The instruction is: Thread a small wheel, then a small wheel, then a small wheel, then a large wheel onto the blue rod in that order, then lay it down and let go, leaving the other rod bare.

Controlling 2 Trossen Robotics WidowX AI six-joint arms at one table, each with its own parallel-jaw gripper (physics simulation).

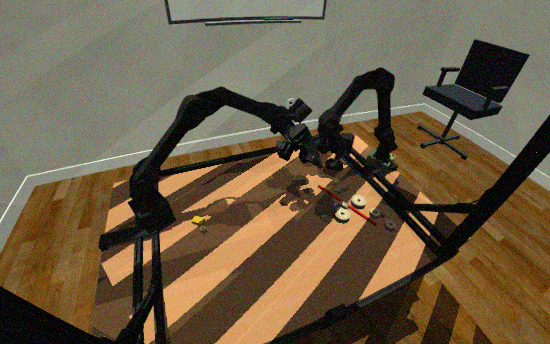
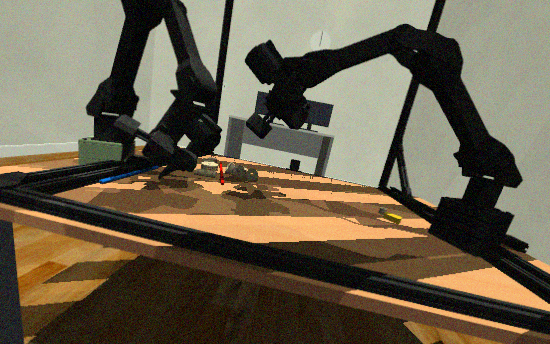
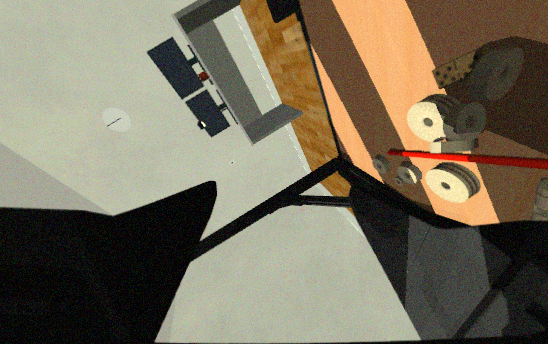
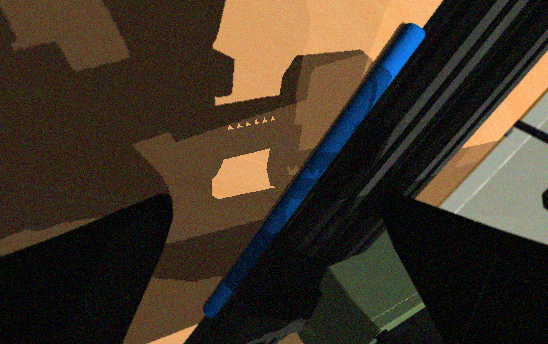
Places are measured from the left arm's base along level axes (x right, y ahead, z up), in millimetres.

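Where they show: left gripper, fingertip midpoint: [image 1: 320, 162] [image 2: 271, 113] [image 3: 284, 190]; right gripper, fingertip midpoint: [image 1: 345, 162] [image 2: 141, 169] [image 4: 278, 204]; left arm's base at its link origin: [image 1: 147, 201] [image 2: 476, 205]; right arm's base at its link origin: [image 1: 381, 156] [image 2: 110, 140] [image 4: 398, 332].
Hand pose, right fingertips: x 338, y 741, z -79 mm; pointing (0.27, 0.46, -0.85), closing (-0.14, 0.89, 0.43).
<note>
Things, the pixels of their top centre, and the offset from my right fingertips.
- blue rod at its top centre: [image 4: 295, 207] [image 2: 134, 171] [image 1: 350, 163] dx +18, dy +19, dz -11 mm
- red rod at its top centre: [image 3: 469, 160] [image 2: 221, 170] [image 1: 345, 202] dx +118, dy -213, dz -11 mm
- yellow block at its top centre: [image 2: 393, 215] [image 1: 198, 219] dx -222, dy -639, dz -5 mm
- small grey wheel at its top centre: [image 1: 202, 228] dx -180, dy -650, dz -3 mm
The blue rod [image 1: 354, 169] [image 2: 130, 174] [image 4: 320, 160] lies bare on the table, right against the black frame rail at the back right. My right gripper [image 1: 335, 164] [image 2: 171, 167] is open and empty, just above the rod with its fingers on either side. The red rod [image 1: 347, 205] [image 2: 221, 174] [image 3: 416, 154] lies bare among the wheels. Two large white wheels [image 1: 358, 201] [image 1: 342, 214] [image 3: 424, 117] flank it. Small grey wheels [image 1: 390, 225] [image 1: 374, 212] [image 3: 382, 164] lie nearby. My left gripper [image 1: 312, 156] [image 2: 258, 125] is open and empty, raised beside the right one.
A yellow block [image 1: 198, 220] [image 2: 392, 217] and one small grey wheel [image 1: 202, 228] lie far off near the left arm's base. The black frame rail [image 1: 396, 201] runs along the table's right edge, with the right arm's green base [image 1: 381, 158] on it.
</note>
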